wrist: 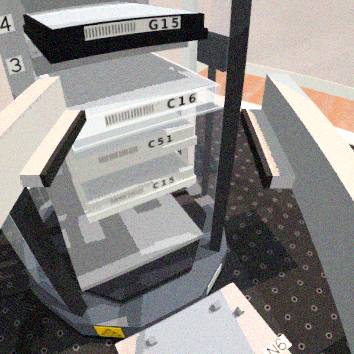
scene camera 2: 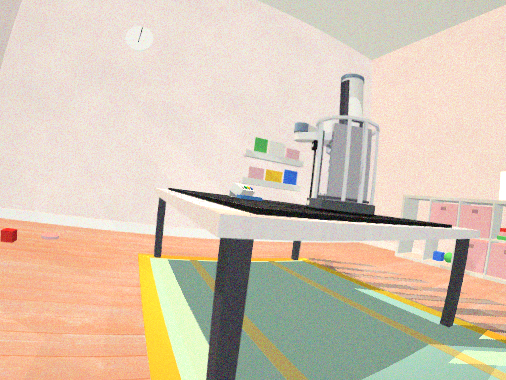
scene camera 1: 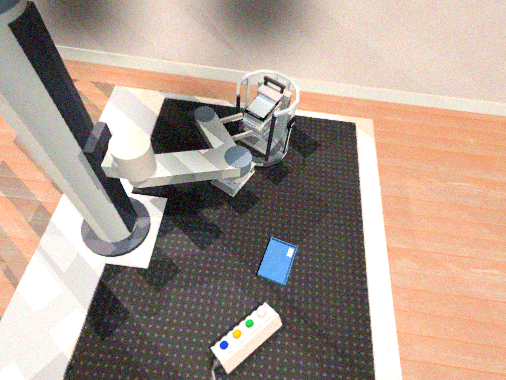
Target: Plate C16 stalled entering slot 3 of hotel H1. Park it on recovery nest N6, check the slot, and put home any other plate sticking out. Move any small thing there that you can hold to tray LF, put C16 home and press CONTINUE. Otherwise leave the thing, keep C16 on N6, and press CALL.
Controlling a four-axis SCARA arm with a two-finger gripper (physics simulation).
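Frame: origin at the arm's base, x ahead, y left, z up, level; centimetres.
Seen in the pictures: gripper, fingertip midpoint: (wrist: 161, 94) (scene camera 1: 247, 123); arm's base, link origin: (scene camera 1: 117, 226).
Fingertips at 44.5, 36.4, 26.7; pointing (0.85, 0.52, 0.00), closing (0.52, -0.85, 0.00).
Note:
Offsets run from my fingertips to a thing's top centre, as dx, dy, dz. Level surfaces: height alone.
My gripper (wrist: 161, 94) (scene camera 1: 248, 125) is open and empty at the front of hotel H1 (scene camera 1: 270, 137) (scene camera 2: 345, 206) (wrist: 232, 125), with its fingers apart on either side of the plates' fronts. Clear plate C16 {+4.0, +6.9, -1.0} (wrist: 160, 107) is at slot 3, its front edge jutting past plate C51 {+4.9, +9.0, -4.6} (wrist: 160, 142) below it. Plate C15 {+5.1, +9.0, -8.1} (wrist: 164, 182) is under that. Black-sided plate G15 {+4.8, +8.6, +2.7} (wrist: 115, 30) (scene camera 1: 264, 106) juts out above C16. Nest N6 {-3.8, -7.8, -18.4} (scene camera 1: 232, 186) (wrist: 195, 325) bears no plate. I can make out no small loose thing in the slot. The slot's depth is hidden.
A blue tray {+17.8, -42.8, -23.6} (scene camera 1: 277, 261) (scene camera 2: 249, 198) lies on the black mat {dz -25.4} (scene camera 1: 320, 210); its label is unreadable. A white button box {+9.6, -70.1, -17.0} (scene camera 1: 247, 340) (scene camera 2: 242, 190) with blue, yellow, green and white buttons is near the front. Dark and pale posts stand around the hotel. The arm's column (scene camera 1: 65, 130) (scene camera 2: 352, 95) is at the left.

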